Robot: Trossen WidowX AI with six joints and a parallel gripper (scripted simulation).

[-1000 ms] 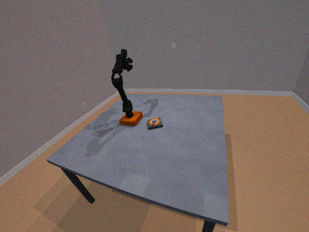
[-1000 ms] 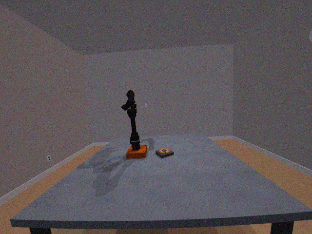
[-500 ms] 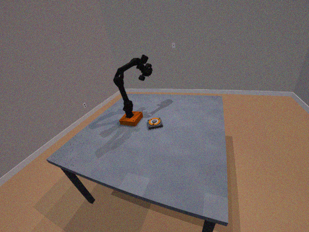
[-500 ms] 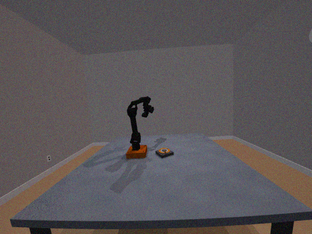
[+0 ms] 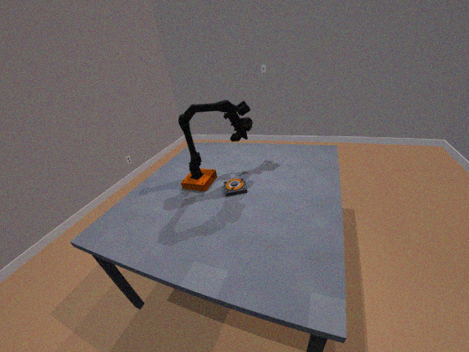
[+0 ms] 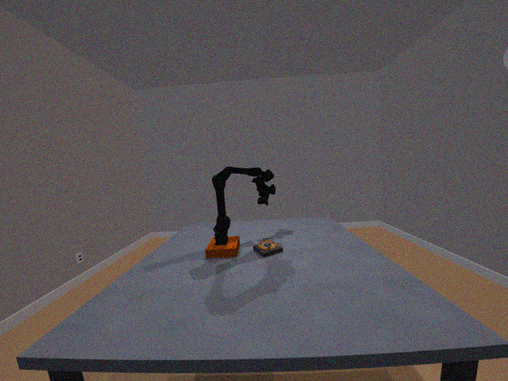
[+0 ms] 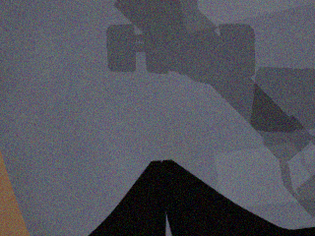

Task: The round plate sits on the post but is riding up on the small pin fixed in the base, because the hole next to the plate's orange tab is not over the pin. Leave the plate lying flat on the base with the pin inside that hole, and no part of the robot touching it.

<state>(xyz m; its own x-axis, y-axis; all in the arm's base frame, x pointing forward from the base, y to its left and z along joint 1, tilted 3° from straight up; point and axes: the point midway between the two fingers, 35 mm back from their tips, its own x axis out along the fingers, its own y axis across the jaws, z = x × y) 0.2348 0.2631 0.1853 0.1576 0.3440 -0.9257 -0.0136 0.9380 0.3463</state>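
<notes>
Right now the small dark square base is 30 mm ahead of my gripper tip, 240 mm to the right of it and 200 mm below it.
</notes>
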